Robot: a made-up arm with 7 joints.
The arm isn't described. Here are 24 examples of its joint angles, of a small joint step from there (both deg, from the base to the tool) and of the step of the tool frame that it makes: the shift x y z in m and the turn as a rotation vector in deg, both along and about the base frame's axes.
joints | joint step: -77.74 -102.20 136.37 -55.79 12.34 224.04 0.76 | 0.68 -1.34 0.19 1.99 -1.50 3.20 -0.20
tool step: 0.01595 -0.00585 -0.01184 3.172 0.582 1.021
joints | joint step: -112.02 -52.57 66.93 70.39 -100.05 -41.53 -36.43 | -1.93 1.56 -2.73 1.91 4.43 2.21 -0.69
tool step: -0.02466 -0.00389 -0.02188 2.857 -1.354 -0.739
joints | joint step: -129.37 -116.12 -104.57 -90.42 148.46 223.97 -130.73 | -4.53 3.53 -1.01 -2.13 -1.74 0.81 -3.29
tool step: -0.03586 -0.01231 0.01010 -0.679 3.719 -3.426
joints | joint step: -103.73 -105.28 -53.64 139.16 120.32 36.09 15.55 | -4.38 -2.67 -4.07 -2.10 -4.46 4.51 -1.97
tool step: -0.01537 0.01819 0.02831 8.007 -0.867 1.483
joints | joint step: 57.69 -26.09 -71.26 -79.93 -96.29 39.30 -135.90 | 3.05 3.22 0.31 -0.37 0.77 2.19 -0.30
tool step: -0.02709 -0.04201 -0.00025 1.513 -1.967 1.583
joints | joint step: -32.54 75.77 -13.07 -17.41 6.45 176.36 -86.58 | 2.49 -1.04 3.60 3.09 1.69 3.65 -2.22
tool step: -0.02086 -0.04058 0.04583 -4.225 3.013 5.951
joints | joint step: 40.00 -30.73 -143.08 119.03 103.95 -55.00 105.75 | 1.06 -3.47 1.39 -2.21 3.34 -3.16 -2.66
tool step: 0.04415 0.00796 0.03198 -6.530 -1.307 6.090
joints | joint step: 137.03 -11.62 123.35 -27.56 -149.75 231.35 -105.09 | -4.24 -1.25 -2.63 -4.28 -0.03 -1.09 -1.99
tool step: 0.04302 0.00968 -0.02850 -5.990 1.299 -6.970
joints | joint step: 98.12 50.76 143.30 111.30 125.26 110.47 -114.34 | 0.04 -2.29 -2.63 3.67 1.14 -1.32 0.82
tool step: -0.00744 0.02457 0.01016 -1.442 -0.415 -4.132
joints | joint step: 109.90 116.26 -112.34 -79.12 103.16 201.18 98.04 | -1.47 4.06 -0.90 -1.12 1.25 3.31 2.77
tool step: -0.01421 0.00560 -0.02225 3.655 -0.027 -5.297
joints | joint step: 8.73 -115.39 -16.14 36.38 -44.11 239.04 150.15 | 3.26 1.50 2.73 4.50 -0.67 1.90 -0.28
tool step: -0.01316 0.03215 -0.01126 2.681 2.278 2.314
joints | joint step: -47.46 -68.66 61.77 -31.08 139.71 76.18 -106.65 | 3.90 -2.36 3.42 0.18 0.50 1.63 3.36
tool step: 0.05412 0.01084 -0.03900 5.268 -2.746 8.528
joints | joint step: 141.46 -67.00 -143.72 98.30 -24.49 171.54 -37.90 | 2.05 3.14 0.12 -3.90 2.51 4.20 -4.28
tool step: -0.00925 -0.01024 0.01686 1.928 -5.786 7.454
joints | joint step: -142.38 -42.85 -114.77 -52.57 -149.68 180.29 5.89 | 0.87 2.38 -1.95 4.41 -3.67 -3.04 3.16
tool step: -0.02547 0.01021 0.05011 -5.174 7.017 -0.233
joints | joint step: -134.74 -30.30 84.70 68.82 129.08 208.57 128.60 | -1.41 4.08 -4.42 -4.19 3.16 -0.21 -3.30
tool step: -0.01795 -0.00718 0.02593 -1.983 -0.759 -3.210
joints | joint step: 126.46 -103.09 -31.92 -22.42 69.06 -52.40 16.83 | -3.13 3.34 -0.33 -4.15 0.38 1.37 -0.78
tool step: 0.01495 0.02439 0.08675 5.706 5.746 -1.177
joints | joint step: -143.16 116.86 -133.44 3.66 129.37 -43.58 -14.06 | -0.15 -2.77 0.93 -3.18 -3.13 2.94 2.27
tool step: 0.03544 -0.00316 0.05301 -1.813 -3.825 0.750
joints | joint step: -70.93 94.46 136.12 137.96 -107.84 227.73 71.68 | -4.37 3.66 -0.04 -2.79 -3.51 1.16 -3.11
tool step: 0.01679 -0.01601 -0.02083 -0.860 2.174 -1.941
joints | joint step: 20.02 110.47 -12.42 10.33 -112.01 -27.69 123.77 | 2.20 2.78 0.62 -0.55 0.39 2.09 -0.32
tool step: 0.02758 -0.02251 -0.04705 -0.024 -2.088 0.196
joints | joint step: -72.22 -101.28 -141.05 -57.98 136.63 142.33 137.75 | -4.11 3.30 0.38 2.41 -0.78 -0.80 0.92
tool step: -0.03444 -0.05614 0.04503 -4.238 -1.313 -4.853
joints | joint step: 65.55 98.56 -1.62 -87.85 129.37 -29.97 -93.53 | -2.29 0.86 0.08 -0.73 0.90 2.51 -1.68
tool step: 0.00158 0.02383 -0.00643 -0.207 -2.909 -4.362
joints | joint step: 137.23 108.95 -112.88 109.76 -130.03 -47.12 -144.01 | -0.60 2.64 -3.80 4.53 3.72 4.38 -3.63
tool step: -0.06197 0.03353 -0.03061 6.896 10.582 6.258
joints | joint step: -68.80 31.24 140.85 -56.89 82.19 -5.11 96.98 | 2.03 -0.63 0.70 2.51 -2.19 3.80 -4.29
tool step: 0.01958 -0.00221 0.01708 3.400 3.660 3.275
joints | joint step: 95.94 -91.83 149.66 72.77 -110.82 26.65 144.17 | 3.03 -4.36 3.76 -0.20 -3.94 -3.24 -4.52
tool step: -0.00280 0.03341 -0.03857 0.024 -2.545 0.597
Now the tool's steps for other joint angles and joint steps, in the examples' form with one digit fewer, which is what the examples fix.
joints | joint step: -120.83 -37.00 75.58 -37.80 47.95 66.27 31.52 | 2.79 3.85 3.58 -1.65 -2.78 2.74 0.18
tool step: 0.0130 0.0128 0.0032 -3.72 -3.61 2.73
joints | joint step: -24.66 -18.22 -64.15 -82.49 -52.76 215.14 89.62 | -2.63 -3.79 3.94 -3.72 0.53 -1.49 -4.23
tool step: 0.0015 -0.0154 -0.0124 -1.35 4.50 6.54
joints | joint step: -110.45 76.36 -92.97 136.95 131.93 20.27 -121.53 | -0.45 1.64 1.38 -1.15 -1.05 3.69 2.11
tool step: -0.0002 0.0102 0.0086 -0.51 0.10 2.41
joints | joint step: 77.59 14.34 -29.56 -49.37 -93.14 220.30 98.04 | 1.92 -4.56 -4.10 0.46 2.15 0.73 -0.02
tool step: 0.0049 0.0427 0.0422 -6.11 0.38 -1.57
